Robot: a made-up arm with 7 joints. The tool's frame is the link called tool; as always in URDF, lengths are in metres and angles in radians. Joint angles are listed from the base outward.
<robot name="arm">
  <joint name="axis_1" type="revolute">
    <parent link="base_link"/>
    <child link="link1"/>
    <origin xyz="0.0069 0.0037 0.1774"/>
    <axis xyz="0 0 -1"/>
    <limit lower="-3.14" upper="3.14"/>
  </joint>
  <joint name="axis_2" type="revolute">
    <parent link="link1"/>
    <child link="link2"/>
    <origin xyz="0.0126 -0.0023 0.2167"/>
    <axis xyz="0 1 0"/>
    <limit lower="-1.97" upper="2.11"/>
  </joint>
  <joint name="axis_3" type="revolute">
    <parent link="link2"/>
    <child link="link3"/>
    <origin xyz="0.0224 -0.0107 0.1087"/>
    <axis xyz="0 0 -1"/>
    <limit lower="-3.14" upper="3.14"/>
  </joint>
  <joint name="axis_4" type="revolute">
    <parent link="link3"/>
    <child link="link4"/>
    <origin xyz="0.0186 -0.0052 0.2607"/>
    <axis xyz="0 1 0"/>
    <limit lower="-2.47" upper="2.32"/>
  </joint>
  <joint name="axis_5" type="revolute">
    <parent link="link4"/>
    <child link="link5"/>
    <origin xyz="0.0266 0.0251 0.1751"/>
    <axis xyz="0 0 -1"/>
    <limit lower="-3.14" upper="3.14"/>
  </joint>
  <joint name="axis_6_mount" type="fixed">
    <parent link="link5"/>
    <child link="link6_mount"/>
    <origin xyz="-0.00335 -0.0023 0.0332"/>
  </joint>
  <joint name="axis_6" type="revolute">
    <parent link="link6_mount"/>
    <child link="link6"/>
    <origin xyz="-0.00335 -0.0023 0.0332"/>
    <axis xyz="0 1 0"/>
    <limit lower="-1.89" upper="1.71"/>
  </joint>
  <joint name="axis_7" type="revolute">
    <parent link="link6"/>
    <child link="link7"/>
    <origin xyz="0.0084 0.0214 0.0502"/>
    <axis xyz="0 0 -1"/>
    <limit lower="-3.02" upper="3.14"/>
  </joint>
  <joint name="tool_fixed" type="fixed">
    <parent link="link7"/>
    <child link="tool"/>
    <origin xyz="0.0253 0.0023 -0.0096" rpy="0 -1.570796 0"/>
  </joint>
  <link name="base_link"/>
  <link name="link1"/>
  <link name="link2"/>
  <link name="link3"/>
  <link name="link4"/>
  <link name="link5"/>
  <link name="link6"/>
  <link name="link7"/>
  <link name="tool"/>
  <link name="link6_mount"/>
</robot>
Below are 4 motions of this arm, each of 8 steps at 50 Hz.
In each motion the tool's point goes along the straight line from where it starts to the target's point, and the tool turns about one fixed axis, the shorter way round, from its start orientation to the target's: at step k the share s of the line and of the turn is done. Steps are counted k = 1, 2, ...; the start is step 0. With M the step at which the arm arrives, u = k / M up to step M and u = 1 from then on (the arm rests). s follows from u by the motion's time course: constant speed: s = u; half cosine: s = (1 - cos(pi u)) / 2; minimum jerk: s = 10 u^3 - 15 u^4 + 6 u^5.
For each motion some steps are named. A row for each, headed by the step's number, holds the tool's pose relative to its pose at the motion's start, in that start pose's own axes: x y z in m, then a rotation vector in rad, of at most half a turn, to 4 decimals.
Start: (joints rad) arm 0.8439 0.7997 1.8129 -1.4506 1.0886 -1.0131 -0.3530
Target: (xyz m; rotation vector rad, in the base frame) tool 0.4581 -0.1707 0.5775 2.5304 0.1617 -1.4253
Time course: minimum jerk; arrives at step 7
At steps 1, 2, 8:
1: 0.0005 0.0001 0.0004 -0.0007 -0.0001 -0.0002
2: 0.0029 0.0005 0.0028 -0.0041 -0.0007 -0.0015
8: 0.0200 0.0033 0.0193 -0.0284 -0.0051 -0.0104

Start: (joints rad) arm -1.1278 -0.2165 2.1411 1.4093 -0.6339 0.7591 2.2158
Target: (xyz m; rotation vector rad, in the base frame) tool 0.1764 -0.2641 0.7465 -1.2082 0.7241 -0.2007
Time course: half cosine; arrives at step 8
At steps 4, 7, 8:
4: -0.0074 -0.0032 0.0064 -0.0284 0.0602 -0.0369
7: -0.0142 -0.0062 0.0123 -0.0547 0.1158 -0.0709
8: -0.0147 -0.0064 0.0128 -0.0568 0.1204 -0.0738

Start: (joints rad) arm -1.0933 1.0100 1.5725 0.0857 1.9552 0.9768 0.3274
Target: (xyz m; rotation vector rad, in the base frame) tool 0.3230 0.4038 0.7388 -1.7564 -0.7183 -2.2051
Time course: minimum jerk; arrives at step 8
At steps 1, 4, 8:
1: 0.0002 0.0006 0.0000 0.0004 0.0014 0.0006
4: 0.0055 0.0186 -0.0007 0.0128 0.0451 0.0197
8: 0.0109 0.0372 -0.0013 0.0257 0.0903 0.0394

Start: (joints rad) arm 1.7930 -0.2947 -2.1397 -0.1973 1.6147 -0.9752 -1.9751
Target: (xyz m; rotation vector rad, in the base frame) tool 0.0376 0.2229 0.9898 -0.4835 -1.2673 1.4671
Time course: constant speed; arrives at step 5
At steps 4, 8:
4: 0.0018 0.0020 -0.0013 0.0189 -0.0013 0.0156
8: 0.0022 0.0025 -0.0016 0.0236 -0.0017 0.0194

